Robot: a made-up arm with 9 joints. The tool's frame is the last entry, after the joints.
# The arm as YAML. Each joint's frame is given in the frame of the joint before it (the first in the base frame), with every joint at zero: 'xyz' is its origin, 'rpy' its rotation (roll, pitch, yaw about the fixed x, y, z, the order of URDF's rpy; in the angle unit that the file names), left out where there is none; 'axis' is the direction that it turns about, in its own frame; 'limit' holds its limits. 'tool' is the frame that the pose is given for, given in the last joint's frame.
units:
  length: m
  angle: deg
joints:
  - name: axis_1
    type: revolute
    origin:
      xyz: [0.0, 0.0, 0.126]
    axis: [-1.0, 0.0, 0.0]
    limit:
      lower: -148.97
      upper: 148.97
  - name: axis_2
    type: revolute
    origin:
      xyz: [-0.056, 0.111, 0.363]
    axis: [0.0, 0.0, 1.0]
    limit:
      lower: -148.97
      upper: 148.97
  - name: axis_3
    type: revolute
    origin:
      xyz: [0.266, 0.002, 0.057]
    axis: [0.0, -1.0, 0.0]
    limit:
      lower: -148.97
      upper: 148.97
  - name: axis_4
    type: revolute
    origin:
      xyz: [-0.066, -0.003, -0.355]
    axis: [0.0, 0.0, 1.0]
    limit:
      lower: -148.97
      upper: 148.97
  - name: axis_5
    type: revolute
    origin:
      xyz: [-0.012, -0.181, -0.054]
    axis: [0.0, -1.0, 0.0]
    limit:
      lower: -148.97
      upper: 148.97
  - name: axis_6
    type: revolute
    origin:
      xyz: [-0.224, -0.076, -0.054]
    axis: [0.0, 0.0, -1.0]
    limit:
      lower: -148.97
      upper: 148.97
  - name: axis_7
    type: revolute
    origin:
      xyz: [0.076, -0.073, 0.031]
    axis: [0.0, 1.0, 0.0]
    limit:
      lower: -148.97
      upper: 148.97
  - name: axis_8
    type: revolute
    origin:
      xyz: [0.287, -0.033, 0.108]
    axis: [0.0, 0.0, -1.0]
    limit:
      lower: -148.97
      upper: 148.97
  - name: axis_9
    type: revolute
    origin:
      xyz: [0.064, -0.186, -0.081]
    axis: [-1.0, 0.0, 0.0]
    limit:
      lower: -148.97
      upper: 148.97
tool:
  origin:
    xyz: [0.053, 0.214, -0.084]
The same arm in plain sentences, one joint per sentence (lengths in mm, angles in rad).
The arm has nine revolute joints in a row. What follows holds with every joint at zero, and every direction is one of the base frame's.
The first joint lies 126 mm along +z from the base frame's origin and turns about -x, from -2.6 to 2.6 rad.
The second joint lies 56 mm along -x and 111 mm along +y and 363 mm along +z from the first joint and turns about +z, from -2.6 to 2.6 rad.
The third joint lies 266 mm along +x and 2 mm along +y and 57 mm along +z from the second joint and turns about -y, from -2.6 to 2.6 rad.
The fourth joint lies 66 mm along -x and 3 mm along -y and 355 mm along -z from the third joint and turns about +z, from -2.6 to 2.6 rad.
The fifth joint lies 12 mm along -x and 181 mm along -y and 54 mm along -z from the fourth joint and turns about -y, from -2.6 to 2.6 rad.
The sixth joint lies 224 mm along -x and 76 mm along -y and 54 mm along -z from the fifth joint and turns about -z, from -2.6 to 2.6 rad.
The seventh joint lies 76 mm along +x and 73 mm along -y and 31 mm along +z from the sixth joint and turns about +y, from -2.6 to 2.6 rad.
The eighth joint lies 287 mm along +x and 33 mm along -y and 108 mm along +z from the seventh joint and turns about -z, from -2.6 to 2.6 rad.
The ninth joint lies 64 mm along +x and 186 mm along -y and 81 mm along -z from the eighth joint and turns about -x, from -2.6 to 2.6 rad.
The tool frame, which is the frame that the pose is given for, lies 53 mm along +x and 214 mm along +y and 84 mm along -z from the ninth joint; its axes are parallel to the base frame's.

